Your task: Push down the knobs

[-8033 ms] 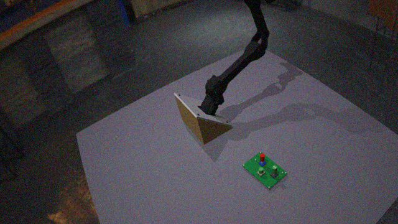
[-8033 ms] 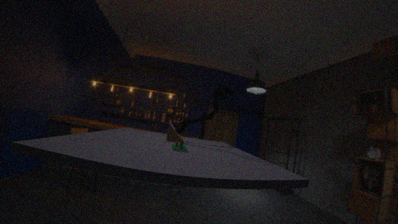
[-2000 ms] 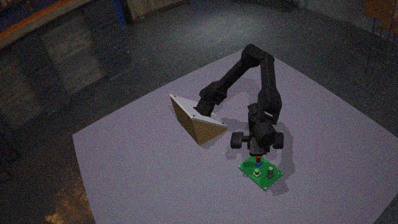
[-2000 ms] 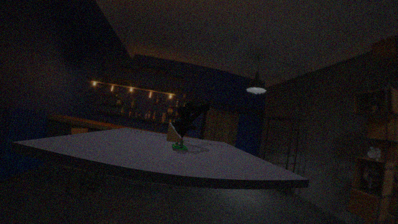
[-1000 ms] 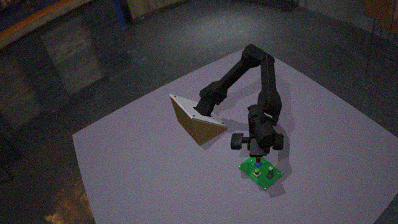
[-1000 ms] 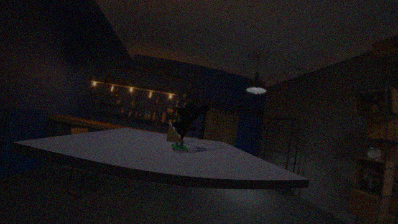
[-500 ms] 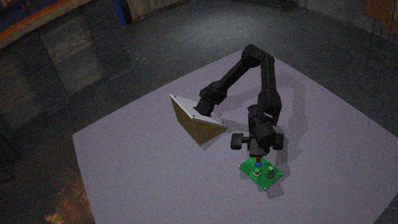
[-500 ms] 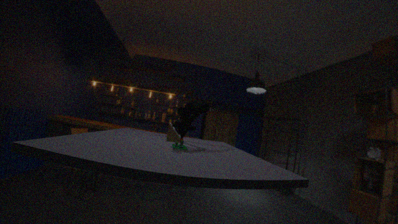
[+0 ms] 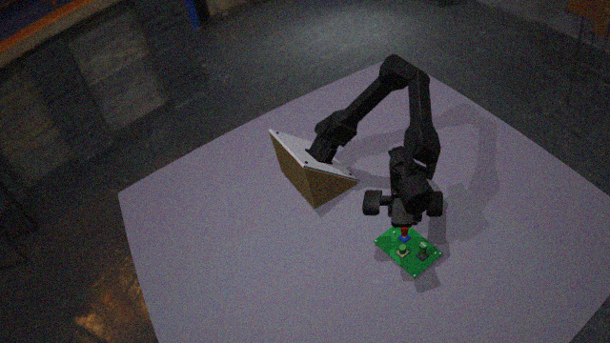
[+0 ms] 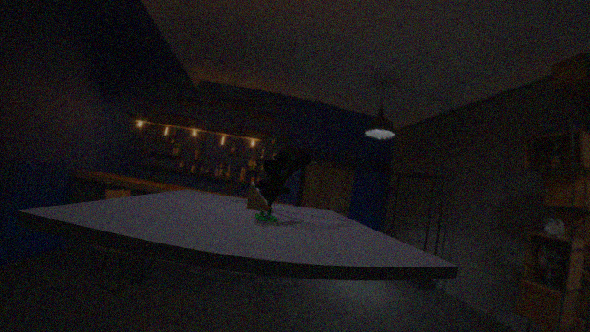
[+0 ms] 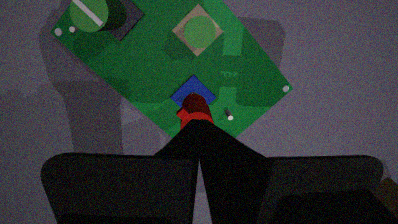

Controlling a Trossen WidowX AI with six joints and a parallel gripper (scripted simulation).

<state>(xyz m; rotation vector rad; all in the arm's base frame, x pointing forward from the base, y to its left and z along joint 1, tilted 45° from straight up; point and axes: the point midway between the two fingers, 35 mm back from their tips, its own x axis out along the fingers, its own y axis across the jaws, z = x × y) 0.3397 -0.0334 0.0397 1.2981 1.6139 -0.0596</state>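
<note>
The red knob is 1 cm below my gripper tip. Also, from my gripper tip: green knob: 8 cm ahead, 1 cm to the right, 1 cm below.
</note>
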